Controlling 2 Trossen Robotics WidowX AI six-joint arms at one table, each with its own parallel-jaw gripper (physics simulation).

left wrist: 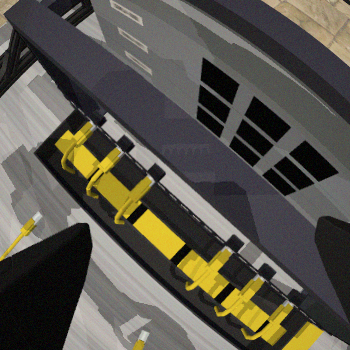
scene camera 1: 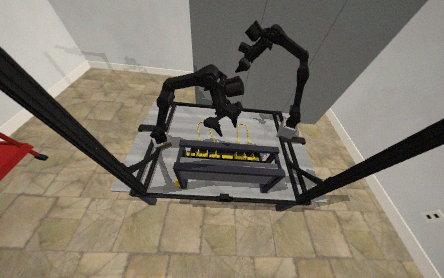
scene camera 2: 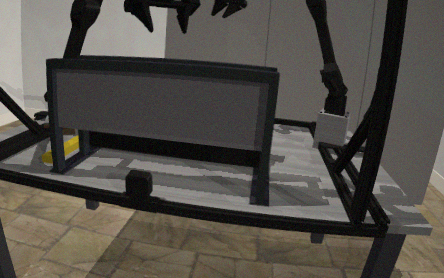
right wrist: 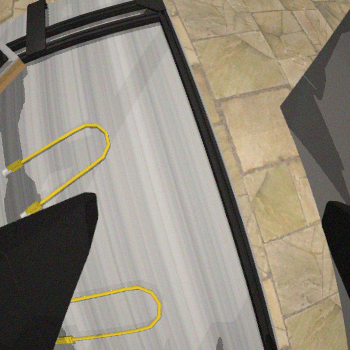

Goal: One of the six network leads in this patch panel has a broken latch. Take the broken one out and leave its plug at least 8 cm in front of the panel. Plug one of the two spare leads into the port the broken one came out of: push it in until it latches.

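Pixels of known places: left gripper, fingertip midpoint: (left wrist: 207,233) (scene camera 1: 228,132) (scene camera 2: 168,32); right gripper, fingertip midpoint: (scene camera 1: 237,68) (scene camera 2: 217,16) (right wrist: 216,210); left arm's base at its link origin: (scene camera 1: 160,139); right arm's base at its link origin: (scene camera 1: 290,124) (scene camera 2: 334,112).
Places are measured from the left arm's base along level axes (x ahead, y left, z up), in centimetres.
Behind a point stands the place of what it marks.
Observation:
The dark-framed patch panel (scene camera 1: 230,166) @(y -45.7, x 21.4, z 21.9 cm) (scene camera 2: 160,102) @(y -47.9, x 22.7, z 14.1 cm) (left wrist: 130,90) @(y -40.9, x 33.5, z 21.8 cm) stands on the table. Six yellow leads are plugged in, three per group, including one (left wrist: 132,200) @(y -35.5, x 35.2, z 4.4 cm) and another (left wrist: 202,275) @(y -28.2, x 25.5, z 4.4 cm) beside the central gap. Which latch is broken I cannot tell. Two spare leads lie as loops behind the panel: the left one (scene camera 1: 198,132) @(y -3.1, x 25.4, z -3.6 cm) (right wrist: 34,207) @(y -13.5, x 32.5, z -3.2 cm) and the right one (scene camera 1: 243,124) @(y -11.3, x 60.9, z -3.9 cm). A spare plug (left wrist: 27,227) @(y -28.4, x 52.8, z -3.1 cm) shows in the left wrist view. My left gripper (scene camera 1: 228,130) @(y -32.8, x 27.8, z 27.9 cm) (scene camera 2: 168,30) @(y -32.8, x 27.8, z 27.9 cm) (left wrist: 207,233) @(y -32.8, x 27.8, z 27.9 cm) is open and empty above the panel's lead side. My right gripper (scene camera 2: 219,15) @(y 1.8, x 55.3, z 35.6 cm) (right wrist: 216,210) @(y 1.8, x 55.3, z 35.6 cm) is open and empty, high behind.
A black trough (left wrist: 47,150) @(y -40.7, x 50.7, z -0.3 cm) with yellow strips runs under the plugged leads. A yellow piece (scene camera 2: 62,150) lies by the panel's left leg. Black rails (scene camera 2: 215,212) @(y -60.4, x 30.1, z -5.0 cm) edge the table. A grey box (scene camera 2: 332,129) @(y -37.5, x 80.5, z 2.9 cm) is at the right arm's base. A red cart (scene camera 1: 12,155) stands left.

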